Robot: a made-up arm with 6 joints.
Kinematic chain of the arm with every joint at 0, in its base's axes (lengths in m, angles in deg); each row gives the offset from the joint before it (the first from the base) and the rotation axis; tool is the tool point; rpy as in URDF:
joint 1: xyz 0 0 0.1 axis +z
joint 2: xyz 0 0 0 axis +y
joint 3: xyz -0.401 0 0.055 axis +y
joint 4: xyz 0.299 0 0.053 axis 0.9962 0 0.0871
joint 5: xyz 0 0 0 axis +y
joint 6: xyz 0.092 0 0.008 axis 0.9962 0 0.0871
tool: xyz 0 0 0 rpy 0 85 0
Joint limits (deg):
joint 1: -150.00..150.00
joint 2: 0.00..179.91
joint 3: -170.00..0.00
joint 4: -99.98..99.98
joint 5: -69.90..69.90
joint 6: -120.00..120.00
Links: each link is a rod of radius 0.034 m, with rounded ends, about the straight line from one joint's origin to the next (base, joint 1, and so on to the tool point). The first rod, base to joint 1, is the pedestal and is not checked.
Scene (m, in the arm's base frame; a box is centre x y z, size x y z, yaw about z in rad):
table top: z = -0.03
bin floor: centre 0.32 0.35 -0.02 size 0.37 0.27 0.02 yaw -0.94
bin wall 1: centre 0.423 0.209 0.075 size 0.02 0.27 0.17 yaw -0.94
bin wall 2: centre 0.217 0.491 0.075 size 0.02 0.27 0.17 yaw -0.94
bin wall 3: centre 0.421 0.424 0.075 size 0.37 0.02 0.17 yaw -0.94
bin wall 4: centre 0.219 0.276 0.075 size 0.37 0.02 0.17 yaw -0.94
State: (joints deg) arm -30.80 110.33 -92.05 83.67 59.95 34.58
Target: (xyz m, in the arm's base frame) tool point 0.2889 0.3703 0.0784
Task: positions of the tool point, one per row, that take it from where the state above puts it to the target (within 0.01 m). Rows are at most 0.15 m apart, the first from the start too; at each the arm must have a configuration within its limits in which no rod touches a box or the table.
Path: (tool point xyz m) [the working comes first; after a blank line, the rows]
Joints at the target: 41.88 129.34 -61.79 78.65 66.18 34.58
Straight joint move there: touches bin wall 1.

1: 0.5269 -0.0700 0.3622
2: 0.5158 0.0655 0.3315
3: 0.4684 0.1903 0.3024
4: 0.3902 0.2944 0.2751
5: 0.2889 0.3703 0.2498
6: 0.2949 0.3756 0.1631
7: 0.2889 0.3703 0.0784

